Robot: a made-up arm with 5 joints.
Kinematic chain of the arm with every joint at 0, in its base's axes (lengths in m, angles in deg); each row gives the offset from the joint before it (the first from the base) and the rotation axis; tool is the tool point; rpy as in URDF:
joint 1: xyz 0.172 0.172 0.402 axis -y
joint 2: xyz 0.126 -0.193 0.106 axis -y
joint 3: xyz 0 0.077 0.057 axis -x
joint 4: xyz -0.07 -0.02 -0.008 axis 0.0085 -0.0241 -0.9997
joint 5: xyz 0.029 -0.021 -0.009 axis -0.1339 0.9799 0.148
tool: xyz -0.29 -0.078 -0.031 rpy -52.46 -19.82 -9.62
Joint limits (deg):
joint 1: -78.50..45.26
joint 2: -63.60..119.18
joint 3: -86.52..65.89
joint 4: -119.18..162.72
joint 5: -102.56..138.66
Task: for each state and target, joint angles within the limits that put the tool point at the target. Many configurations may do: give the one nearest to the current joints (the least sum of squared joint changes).
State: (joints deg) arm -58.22 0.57 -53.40 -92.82 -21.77
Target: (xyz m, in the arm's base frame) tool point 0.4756 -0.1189 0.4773
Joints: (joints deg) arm -17.13 29.18 -33.75 -119.18 14.58
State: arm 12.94 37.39 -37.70 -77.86 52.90
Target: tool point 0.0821 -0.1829 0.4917
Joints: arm 3.23 94.39 -20.76 -69.19 62.38
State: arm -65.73 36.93 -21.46 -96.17 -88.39
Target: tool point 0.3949 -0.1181 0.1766
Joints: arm -52.36 74.23 8.98 -99.51 -57.03
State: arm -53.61 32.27 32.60 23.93 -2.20
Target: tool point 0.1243 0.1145 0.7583
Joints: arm -21.90 0.61 45.07 19.55 41.04
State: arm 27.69 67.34 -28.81 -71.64 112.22
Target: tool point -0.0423 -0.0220 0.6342
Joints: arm 17.16 67.27 -31.06 -69.64 110.00
